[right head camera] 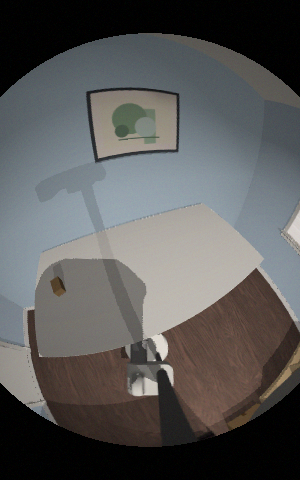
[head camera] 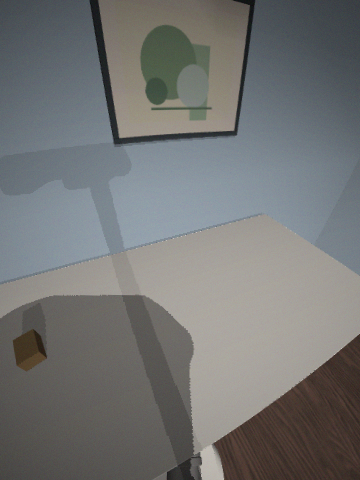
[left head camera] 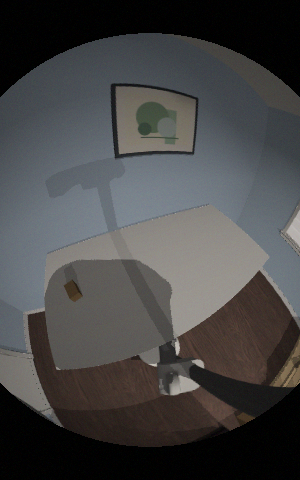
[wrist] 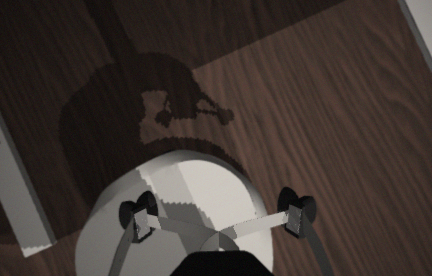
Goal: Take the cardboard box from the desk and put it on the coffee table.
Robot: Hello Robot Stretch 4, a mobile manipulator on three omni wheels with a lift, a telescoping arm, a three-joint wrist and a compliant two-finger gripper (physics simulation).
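Seen in the pictures: gripper, fingertip midpoint: (wrist: 217, 205); robot's base, origin of the base link: (right head camera: 147, 346) (left head camera: 157, 346).
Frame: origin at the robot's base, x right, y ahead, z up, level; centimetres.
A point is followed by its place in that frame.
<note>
A small brown cardboard box (head camera: 29, 350) @(y 29.9, x -43.9, z 97.2 cm) (left head camera: 73, 290) @(y 30.2, x -43.8, z 97.2 cm) (right head camera: 58, 286) @(y 30.0, x -42.8, z 97.2 cm) stands on the left part of the pale desk (head camera: 280, 300) @(y 48.1, x 39.4, z 92.2 cm) (left head camera: 215, 260) @(y 47.7, x 34.7, z 92.2 cm) (right head camera: 200, 260) @(y 48.8, x 36.1, z 92.2 cm), inside the robot's shadow. My gripper (wrist: 217, 205) @(y 16.6, x 8.7, z 46.1 cm) is open in the wrist view, with its two fingertips wide apart and no object between them. It hangs low over the white round robot base, beside the desk's front edge and well away from the box. The coffee table cannot be made out in these views.
A white desk leg (wrist: 25, 200) stands at the left in the wrist view. A framed picture (head camera: 175, 120) @(y 91.3, x 0.4, z 147.5 cm) (left head camera: 155, 150) @(y 91.3, x 0.4, z 142.9 cm) (right head camera: 135, 154) @(y 93.9, x 0.4, z 140.3 cm) hangs on the blue wall behind the desk. Dark wood floor (left head camera: 100, 390) @(y -61.4, x -64.0, z -2.8 cm) (right head camera: 215, 350) @(y -17.4, x 75.8, z -2.8 cm) (wrist: 325, 125) @(y 26.3, x 40.5, z -2.8 cm) lies in front of the desk.
</note>
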